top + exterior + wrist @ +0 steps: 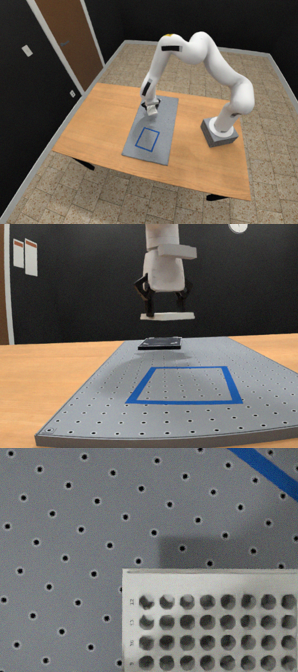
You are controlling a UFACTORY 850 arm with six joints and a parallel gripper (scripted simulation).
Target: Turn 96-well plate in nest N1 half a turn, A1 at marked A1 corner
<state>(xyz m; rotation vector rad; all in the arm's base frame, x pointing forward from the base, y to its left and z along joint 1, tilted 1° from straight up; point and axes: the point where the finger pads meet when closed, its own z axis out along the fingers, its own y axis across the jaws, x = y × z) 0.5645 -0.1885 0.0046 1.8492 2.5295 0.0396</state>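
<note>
The plate nest N1 lies 13 cm to the right of my hand, 10 cm below it and 1 cm behind it. Also, from my hand: white 96-well plate 1 cm below.
</note>
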